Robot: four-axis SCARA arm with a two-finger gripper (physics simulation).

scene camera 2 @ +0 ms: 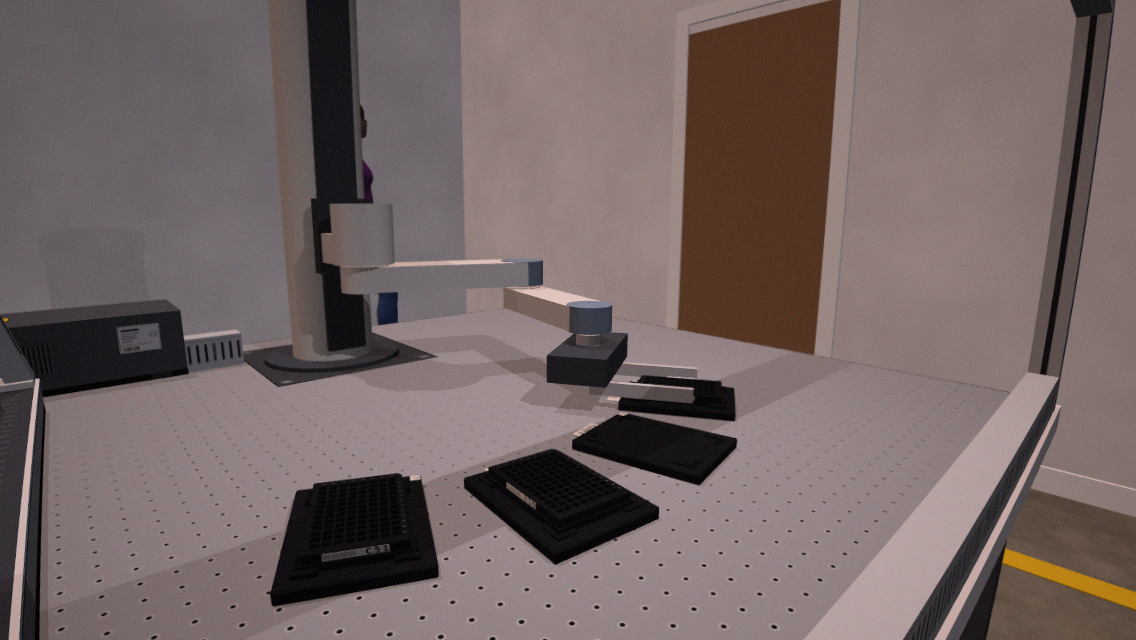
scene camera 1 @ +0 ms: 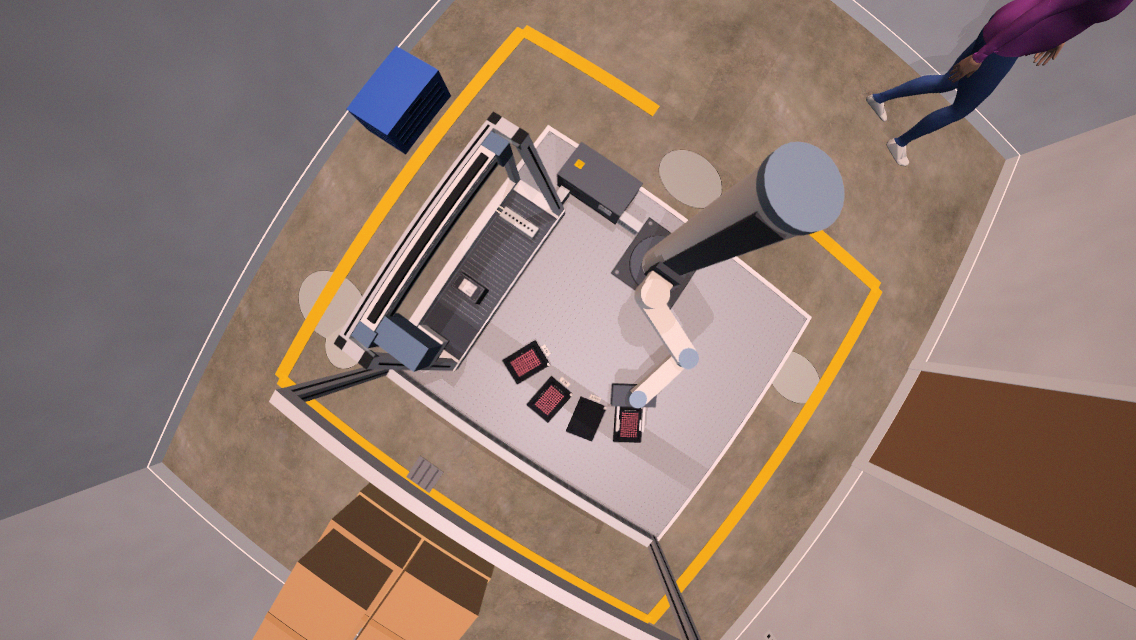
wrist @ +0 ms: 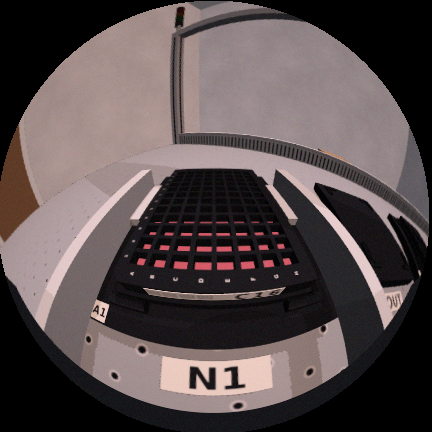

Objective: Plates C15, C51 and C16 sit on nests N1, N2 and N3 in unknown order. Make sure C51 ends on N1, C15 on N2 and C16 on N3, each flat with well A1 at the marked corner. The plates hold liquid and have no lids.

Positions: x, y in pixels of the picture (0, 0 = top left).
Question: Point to a nest N2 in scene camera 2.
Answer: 590, 536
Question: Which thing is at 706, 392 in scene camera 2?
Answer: A plate C16.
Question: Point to a black out nest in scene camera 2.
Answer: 652, 445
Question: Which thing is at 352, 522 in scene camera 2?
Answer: A plate C51.
